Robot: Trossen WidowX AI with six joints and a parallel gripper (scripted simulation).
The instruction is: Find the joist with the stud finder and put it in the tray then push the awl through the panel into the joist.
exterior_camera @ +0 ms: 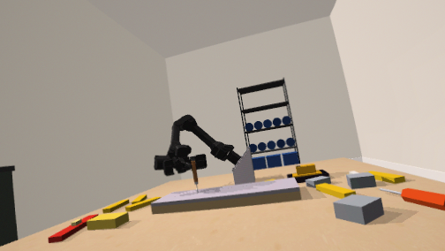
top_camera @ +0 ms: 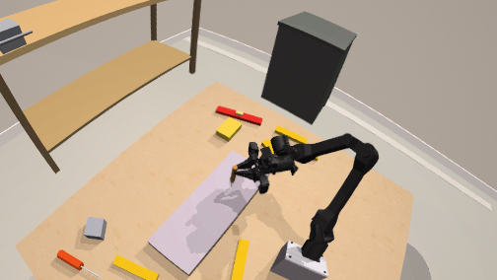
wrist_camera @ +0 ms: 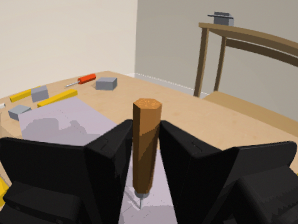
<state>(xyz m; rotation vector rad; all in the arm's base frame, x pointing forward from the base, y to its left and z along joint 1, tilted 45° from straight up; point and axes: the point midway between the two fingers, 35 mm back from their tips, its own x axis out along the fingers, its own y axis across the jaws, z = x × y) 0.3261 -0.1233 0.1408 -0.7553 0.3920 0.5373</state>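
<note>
The awl is 60 mm below my gripper tip. The rest, counted from my gripper tip: yellow pad: 290 mm to the right, 140 mm ahead, 130 mm below; then red level: 400 mm to the right, 140 mm ahead, 130 mm below; then yellow stud finder: 450 mm to the left, 160 mm behind, 100 mm below.
</note>
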